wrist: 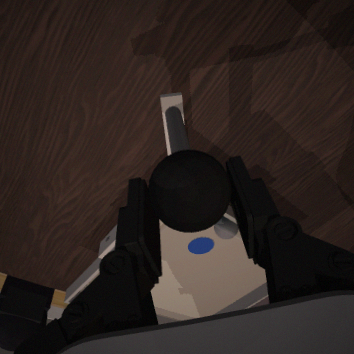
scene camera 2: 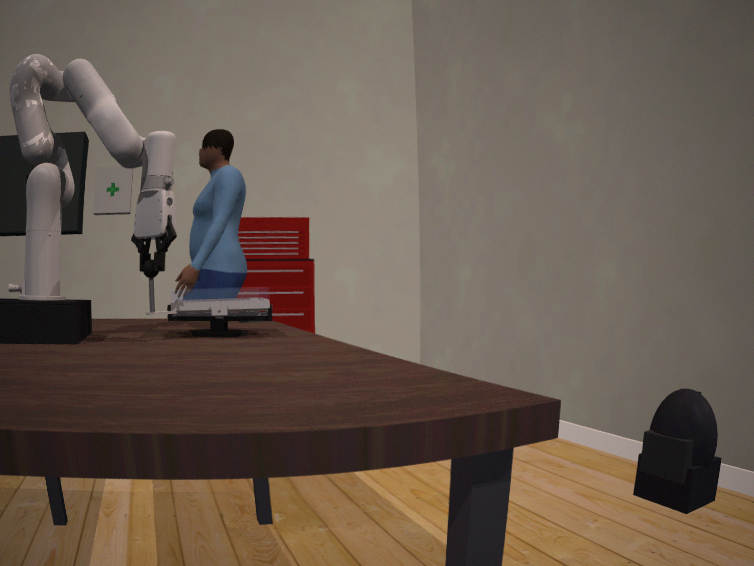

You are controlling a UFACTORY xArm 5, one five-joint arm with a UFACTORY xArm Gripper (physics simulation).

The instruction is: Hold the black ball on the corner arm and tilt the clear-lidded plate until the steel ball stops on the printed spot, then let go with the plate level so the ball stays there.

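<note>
My gripper (scene camera 2: 151, 266) (wrist: 188, 188) is shut on the black ball (scene camera 2: 151, 269) (wrist: 190, 191), with one finger on each side of it. The ball tops an upright grey rod (scene camera 2: 151, 296) (wrist: 176, 131) on the corner arm (scene camera 2: 159, 313) (wrist: 171, 100). The clear-lidded plate (scene camera 2: 252, 304) (wrist: 225, 280) sits on a dark stand (scene camera 2: 218, 325) and looks about level in the scene view. The blue printed spot (wrist: 201, 245) shows on the plate in the wrist view. The steel ball (wrist: 226, 228) lies beside the spot, apart from it, toward the right finger, which partly hides that side.
The plate's stand is on the dark wooden table (scene camera 2: 274, 389). The arm's black base block (scene camera 2: 42, 321) is at the left. A person in blue (scene camera 2: 220, 207) stands behind the plate, in front of a red tool cabinet (scene camera 2: 295, 280).
</note>
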